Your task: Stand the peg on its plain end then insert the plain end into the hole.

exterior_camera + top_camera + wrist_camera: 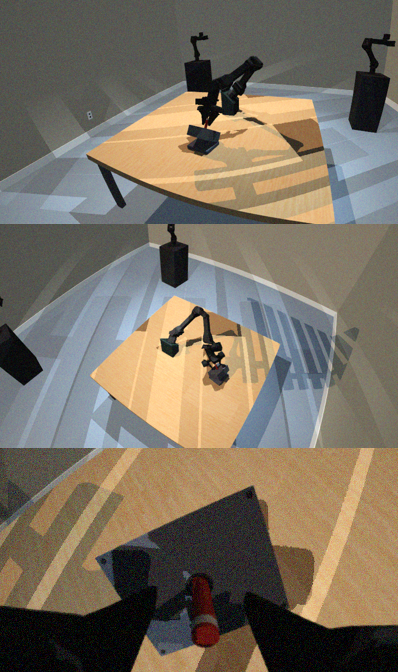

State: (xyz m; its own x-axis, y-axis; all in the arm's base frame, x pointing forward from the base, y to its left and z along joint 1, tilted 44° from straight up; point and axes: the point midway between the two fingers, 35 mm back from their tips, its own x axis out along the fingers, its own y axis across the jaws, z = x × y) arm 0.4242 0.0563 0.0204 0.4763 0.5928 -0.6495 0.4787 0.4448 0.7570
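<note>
Right now my gripper tip is 1 cm below the red peg and 1 cm past it. Round my gripper tip: grey sloped panel (4 cm below, 2 cm ahead); dark panel base (10 cm below, 4 cm ahead).
</note>
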